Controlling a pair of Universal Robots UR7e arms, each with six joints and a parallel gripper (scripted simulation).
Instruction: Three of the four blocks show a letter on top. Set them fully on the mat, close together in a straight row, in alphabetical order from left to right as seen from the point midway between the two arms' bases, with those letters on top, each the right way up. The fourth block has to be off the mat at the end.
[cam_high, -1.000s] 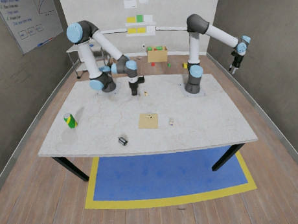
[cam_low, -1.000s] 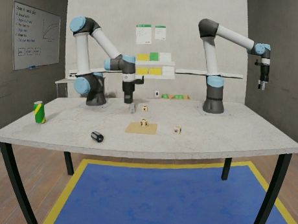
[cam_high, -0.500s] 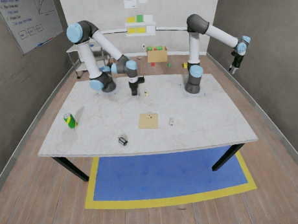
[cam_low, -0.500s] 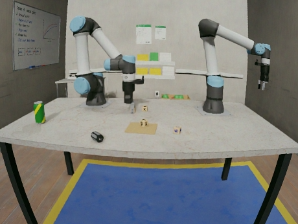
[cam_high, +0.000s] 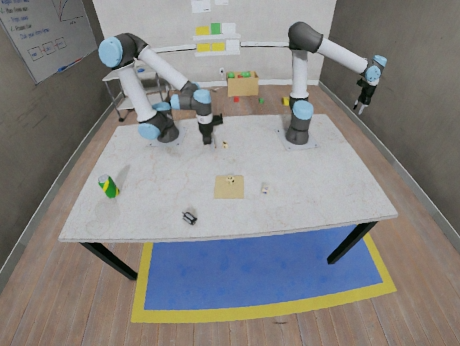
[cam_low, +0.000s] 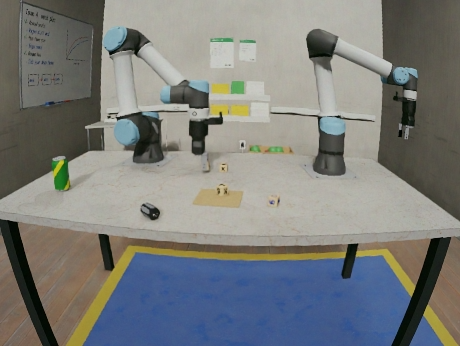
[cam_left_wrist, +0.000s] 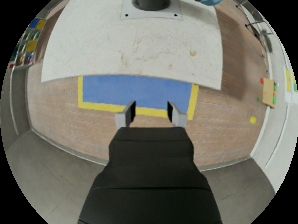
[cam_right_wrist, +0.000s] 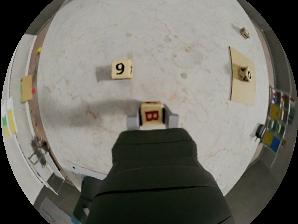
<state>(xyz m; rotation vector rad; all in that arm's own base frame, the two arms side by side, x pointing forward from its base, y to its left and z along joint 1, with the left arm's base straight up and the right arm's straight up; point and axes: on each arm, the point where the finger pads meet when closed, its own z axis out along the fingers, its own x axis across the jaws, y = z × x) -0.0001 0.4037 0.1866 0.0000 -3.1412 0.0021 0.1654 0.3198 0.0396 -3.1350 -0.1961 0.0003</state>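
Observation:
Now: right hand 25 cm short of the tan mat, 11 cm to the right of it and 4 cm above it. Also, from my right hand: black mouse-like object: 44 cm ahead, 6 cm to the right, 2 cm below; blue-marked block: 28 cm to the left, 28 cm ahead, 2 cm below; yellow can: 48 cm to the right, 33 cm ahead, 2 cm above.

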